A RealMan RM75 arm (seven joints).
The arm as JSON. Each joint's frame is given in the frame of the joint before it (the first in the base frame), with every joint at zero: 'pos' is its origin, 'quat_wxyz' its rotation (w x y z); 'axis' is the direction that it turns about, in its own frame. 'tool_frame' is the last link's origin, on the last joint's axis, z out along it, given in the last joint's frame.
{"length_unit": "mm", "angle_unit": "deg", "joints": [
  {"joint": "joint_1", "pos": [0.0, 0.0, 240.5], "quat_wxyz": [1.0, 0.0, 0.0, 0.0], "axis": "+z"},
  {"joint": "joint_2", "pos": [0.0, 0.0, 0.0], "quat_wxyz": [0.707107, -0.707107, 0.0, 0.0], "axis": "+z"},
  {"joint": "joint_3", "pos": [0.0, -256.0, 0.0], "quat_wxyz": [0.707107, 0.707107, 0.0, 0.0], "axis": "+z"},
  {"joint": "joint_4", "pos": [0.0, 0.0, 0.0], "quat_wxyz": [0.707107, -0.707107, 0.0, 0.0], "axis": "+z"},
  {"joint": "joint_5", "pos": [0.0, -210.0, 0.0], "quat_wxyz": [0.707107, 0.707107, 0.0, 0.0], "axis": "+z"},
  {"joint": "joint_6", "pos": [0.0, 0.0, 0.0], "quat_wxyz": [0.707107, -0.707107, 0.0, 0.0], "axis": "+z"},
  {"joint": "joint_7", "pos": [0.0, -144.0, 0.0], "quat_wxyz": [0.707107, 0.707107, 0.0, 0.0], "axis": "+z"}
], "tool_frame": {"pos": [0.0, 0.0, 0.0], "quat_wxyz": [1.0, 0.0, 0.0, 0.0]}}
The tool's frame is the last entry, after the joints.
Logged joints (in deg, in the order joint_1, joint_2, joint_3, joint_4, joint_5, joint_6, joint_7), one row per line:
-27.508, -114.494, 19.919, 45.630, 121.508, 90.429, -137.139
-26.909, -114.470, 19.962, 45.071, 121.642, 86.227, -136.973
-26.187, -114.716, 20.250, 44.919, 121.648, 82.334, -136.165
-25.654, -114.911, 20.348, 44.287, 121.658, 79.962, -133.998
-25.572, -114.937, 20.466, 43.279, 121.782, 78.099, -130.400
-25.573, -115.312, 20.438, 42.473, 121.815, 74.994, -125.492
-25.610, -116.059, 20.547, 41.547, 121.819, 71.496, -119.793
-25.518, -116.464, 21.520, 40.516, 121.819, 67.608, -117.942
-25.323, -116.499, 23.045, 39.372, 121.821, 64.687, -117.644
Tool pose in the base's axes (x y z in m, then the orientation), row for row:
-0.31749, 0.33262, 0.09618, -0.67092, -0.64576, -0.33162, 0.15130
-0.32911, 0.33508, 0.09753, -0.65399, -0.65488, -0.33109, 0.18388
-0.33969, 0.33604, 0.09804, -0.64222, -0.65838, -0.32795, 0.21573
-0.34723, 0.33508, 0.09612, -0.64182, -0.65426, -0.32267, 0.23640
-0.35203, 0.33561, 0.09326, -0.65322, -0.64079, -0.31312, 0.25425
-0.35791, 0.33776, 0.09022, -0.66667, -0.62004, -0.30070, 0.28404
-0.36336, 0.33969, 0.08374, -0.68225, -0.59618, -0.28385, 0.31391
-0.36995, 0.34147, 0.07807, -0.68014, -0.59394, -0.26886, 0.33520
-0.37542, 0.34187, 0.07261, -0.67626, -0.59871, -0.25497, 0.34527
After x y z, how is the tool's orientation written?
As a quaternion, x y z w.
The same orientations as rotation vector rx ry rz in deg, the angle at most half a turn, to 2 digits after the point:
-110.36, -106.22, -54.55
-105.66, -105.80, -53.49
-102.00, -104.57, -52.09
-100.83, -102.79, -50.69
-101.68, -99.74, -48.74
-102.21, -95.06, -46.10
-103.05, -90.05, -42.87
-101.67, -88.78, -40.19
-100.59, -89.06, -37.93

